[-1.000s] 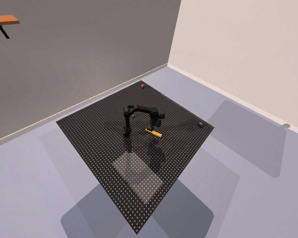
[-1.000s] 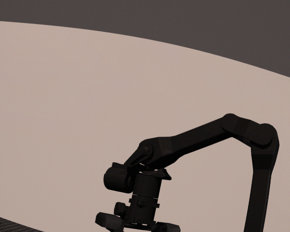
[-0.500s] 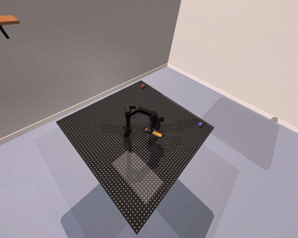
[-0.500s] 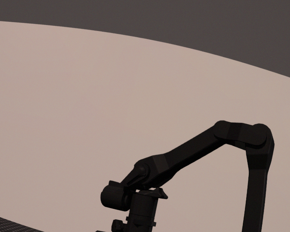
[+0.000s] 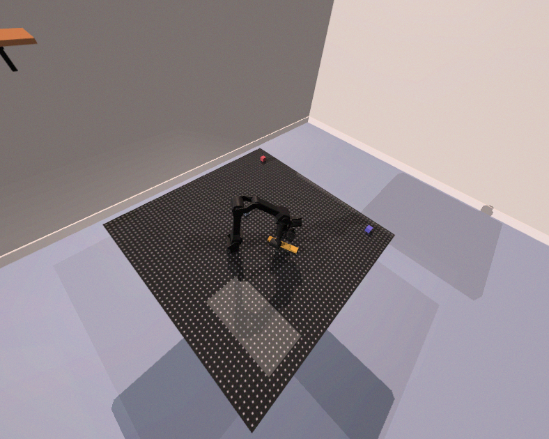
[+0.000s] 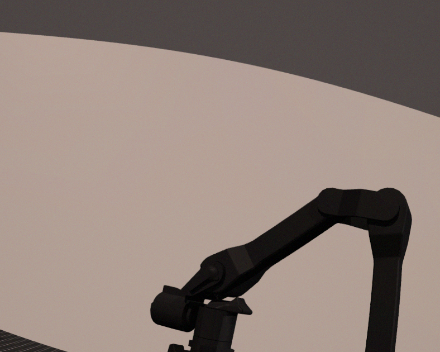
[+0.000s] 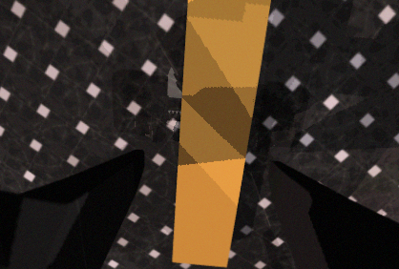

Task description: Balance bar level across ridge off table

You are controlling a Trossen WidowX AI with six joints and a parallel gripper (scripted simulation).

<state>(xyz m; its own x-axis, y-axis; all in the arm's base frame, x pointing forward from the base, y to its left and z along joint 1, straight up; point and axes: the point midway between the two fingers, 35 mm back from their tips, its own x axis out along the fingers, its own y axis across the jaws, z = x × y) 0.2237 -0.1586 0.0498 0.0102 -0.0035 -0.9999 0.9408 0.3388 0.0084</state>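
Right now my gripper tip is 30 mm to the left of the orange bar, 10 mm short of it and 10 mm above it. From my gripper tip the other things lie so: small red cube: 660 mm to the left, 520 mm ahead; small purple cube: 520 mm ahead, 340 mm to the right.
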